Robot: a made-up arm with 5 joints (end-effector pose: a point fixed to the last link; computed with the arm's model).
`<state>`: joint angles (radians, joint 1 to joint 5).
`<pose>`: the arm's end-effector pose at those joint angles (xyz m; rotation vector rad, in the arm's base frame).
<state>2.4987 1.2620 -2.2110 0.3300 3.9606</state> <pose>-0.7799 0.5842 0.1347 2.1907 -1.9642 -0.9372</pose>
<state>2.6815 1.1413 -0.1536 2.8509 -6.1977</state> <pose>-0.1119 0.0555 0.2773 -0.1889 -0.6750 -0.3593</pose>
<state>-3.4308 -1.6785 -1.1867 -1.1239 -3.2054</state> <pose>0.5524 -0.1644 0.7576 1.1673 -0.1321 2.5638</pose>
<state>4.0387 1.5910 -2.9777 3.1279 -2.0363</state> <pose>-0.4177 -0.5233 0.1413 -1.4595 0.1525 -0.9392</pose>
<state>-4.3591 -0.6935 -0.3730 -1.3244 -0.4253</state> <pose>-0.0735 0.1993 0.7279 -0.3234 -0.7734 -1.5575</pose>
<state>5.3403 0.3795 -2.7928 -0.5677 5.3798</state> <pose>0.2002 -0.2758 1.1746 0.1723 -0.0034 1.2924</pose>
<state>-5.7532 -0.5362 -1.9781 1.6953 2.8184</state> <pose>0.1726 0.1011 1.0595 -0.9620 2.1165 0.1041</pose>
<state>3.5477 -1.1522 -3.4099 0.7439 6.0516</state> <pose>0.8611 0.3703 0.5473 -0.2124 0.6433 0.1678</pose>
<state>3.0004 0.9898 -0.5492 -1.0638 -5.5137</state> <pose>-0.4660 0.0662 0.0006 -1.1158 -2.2788 0.2525</pose>
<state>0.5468 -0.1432 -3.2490 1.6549 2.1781</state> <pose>-0.0428 -0.0261 1.2214 -0.9685 1.0289 -0.3455</pose>
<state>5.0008 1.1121 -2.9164 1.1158 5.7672</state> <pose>0.2718 -0.9160 0.5545 2.3598 -0.9513 0.5676</pose>
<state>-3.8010 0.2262 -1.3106 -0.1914 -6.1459</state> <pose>-0.5845 0.4531 0.6380 -0.7298 -1.7341 -0.3600</pose>
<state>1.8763 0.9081 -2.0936 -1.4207 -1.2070</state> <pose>-0.2293 0.7270 0.6007 -0.0203 -0.6960 -2.3980</pose>
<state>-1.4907 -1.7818 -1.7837 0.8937 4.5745</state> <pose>-0.0565 0.7039 0.7968 0.4671 0.0511 -0.0567</pose>
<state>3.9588 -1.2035 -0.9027 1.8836 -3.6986</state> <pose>-0.0583 -0.0622 0.6909 2.3918 1.9624 -0.3429</pose>
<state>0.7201 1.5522 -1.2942 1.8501 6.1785</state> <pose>0.1659 0.1455 -0.2130 1.2240 0.5355 -2.2406</pose>
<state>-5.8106 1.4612 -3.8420 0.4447 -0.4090</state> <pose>0.6464 0.3305 0.7773 -1.5844 -0.7475 -2.5444</pose>
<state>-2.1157 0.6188 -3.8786 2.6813 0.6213</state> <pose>-0.1733 -0.2859 0.9233 0.5401 -2.6333 0.5869</pose>
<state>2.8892 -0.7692 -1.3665 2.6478 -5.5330</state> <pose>-0.0876 0.0226 0.7654 1.2687 2.3153 0.1703</pose>
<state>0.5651 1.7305 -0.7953 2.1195 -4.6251</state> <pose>-0.0004 -0.0003 -0.0295 0.0769 -0.0468 -0.9178</pose>
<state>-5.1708 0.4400 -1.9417 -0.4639 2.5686</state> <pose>0.3307 0.6701 0.8582 -0.8875 0.7912 0.4752</pose>
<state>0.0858 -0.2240 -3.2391 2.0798 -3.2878</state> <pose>-0.0711 -0.0061 1.1567 -0.2035 1.7467 -0.0440</pose>
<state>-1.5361 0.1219 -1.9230 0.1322 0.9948</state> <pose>0.0220 -0.6330 1.0043 0.5649 -1.7923 1.9978</pose>
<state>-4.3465 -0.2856 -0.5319 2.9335 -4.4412</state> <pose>-0.0498 0.1301 0.4827 1.0407 0.0493 0.5795</pose>
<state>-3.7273 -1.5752 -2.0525 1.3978 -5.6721</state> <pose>0.5338 -0.3541 0.8648 -0.5136 -0.7533 0.0236</pose>
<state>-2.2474 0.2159 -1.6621 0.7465 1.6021</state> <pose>-0.4736 -0.5897 0.6873 -0.9577 -2.5918 0.9561</pose>
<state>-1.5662 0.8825 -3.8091 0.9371 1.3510</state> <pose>0.0021 -0.4501 1.0755 0.1813 -1.6094 2.4791</pose>
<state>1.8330 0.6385 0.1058 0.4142 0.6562</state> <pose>-0.0039 0.0146 0.0618 1.6701 1.1143 -0.4208</pose>
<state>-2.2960 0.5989 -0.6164 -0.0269 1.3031</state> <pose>-0.3406 -0.3843 0.0519 -0.7075 -3.0386 0.0609</pose>
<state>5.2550 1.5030 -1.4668 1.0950 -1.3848</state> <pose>0.2134 -0.3539 -0.3238 -2.0087 -0.3620 0.4616</pose>
